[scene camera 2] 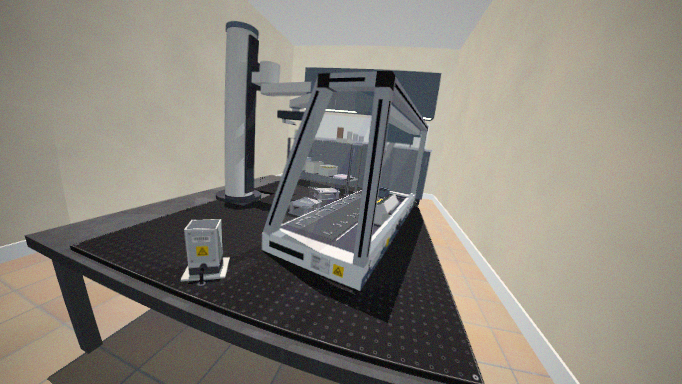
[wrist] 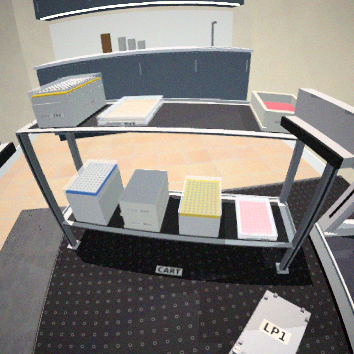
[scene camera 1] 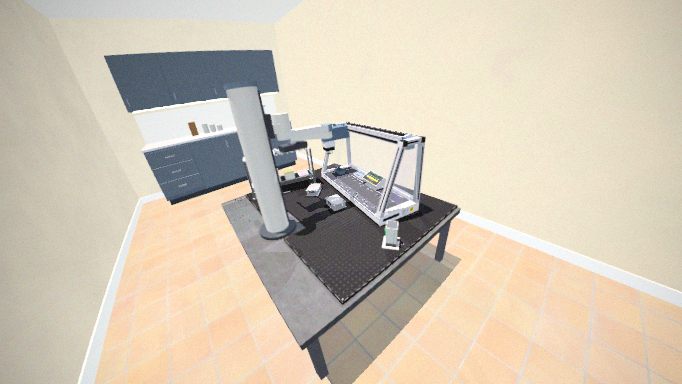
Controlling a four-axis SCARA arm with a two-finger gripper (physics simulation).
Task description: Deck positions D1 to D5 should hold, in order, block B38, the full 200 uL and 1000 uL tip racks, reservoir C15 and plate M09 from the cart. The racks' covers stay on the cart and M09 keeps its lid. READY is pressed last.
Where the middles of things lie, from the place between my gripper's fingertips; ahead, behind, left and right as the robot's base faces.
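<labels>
Reservoir C15 (wrist: 267,107): 80 mm below my hand, 220 mm ahead of it, 220 mm to the left of it.
</labels>
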